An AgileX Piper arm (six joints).
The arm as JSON. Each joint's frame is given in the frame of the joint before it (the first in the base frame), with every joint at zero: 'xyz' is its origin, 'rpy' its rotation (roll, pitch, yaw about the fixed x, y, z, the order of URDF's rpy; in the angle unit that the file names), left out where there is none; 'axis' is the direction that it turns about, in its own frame. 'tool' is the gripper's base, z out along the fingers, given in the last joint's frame.
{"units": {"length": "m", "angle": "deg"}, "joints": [
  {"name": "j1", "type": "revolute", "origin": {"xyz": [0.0, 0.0, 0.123]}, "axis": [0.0, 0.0, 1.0]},
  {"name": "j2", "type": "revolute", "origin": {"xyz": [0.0, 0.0, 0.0], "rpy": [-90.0, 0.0, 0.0]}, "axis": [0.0, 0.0, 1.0]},
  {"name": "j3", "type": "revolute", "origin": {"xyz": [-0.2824, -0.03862, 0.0]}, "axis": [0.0, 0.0, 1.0]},
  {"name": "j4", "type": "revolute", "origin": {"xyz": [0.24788, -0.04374, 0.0], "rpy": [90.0, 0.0, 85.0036]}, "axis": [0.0, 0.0, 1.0]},
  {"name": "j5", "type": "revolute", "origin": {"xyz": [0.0, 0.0, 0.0], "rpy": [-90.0, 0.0, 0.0]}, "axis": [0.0, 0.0, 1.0]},
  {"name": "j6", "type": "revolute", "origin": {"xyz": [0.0, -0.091, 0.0], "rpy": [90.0, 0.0, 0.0]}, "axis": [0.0, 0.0, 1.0]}
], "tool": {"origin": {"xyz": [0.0, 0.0, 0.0]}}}
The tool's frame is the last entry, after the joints.
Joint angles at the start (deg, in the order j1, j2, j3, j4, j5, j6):
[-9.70, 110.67, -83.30, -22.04, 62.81, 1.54]
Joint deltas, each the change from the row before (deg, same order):
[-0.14, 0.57, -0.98, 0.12, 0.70, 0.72]
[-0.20, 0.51, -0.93, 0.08, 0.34, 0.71]
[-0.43, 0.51, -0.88, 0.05, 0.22, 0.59]
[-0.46, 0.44, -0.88, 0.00, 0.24, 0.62]
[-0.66, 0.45, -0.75, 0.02, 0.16, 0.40]
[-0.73, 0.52, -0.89, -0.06, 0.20, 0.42]
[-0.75, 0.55, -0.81, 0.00, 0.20, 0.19]
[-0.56, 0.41, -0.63, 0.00, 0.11, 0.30]
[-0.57, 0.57, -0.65, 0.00, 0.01, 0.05]
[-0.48, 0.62, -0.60, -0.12, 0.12, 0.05]
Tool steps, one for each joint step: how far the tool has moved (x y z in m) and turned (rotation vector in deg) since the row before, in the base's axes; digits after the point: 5 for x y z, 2 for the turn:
[0.00223, -0.00138, 0.00031, 0.09, -0.02, -1.10]
[0.00244, -0.00179, 0.00053, 0.04, -0.35, -1.01]
[0.00206, -0.00336, 0.00032, 0.01, -0.37, -1.08]
[0.00181, -0.00364, 0.00081, -0.04, -0.42, -1.12]
[0.00118, -0.00492, 0.00015, -0.01, -0.29, -1.10]
[0.00136, -0.00564, 0.00031, -0.10, -0.31, -1.17]
[0.00107, -0.00571, -0.00031, -0.03, -0.13, -1.00]
[0.00085, -0.00431, -0.00012, -0.03, -0.22, -0.88]
[0.00123, -0.00449, -0.00118, -0.02, -0.09, -0.62]
[0.00113, -0.00404, -0.00173, -0.09, 0.14, -0.53]

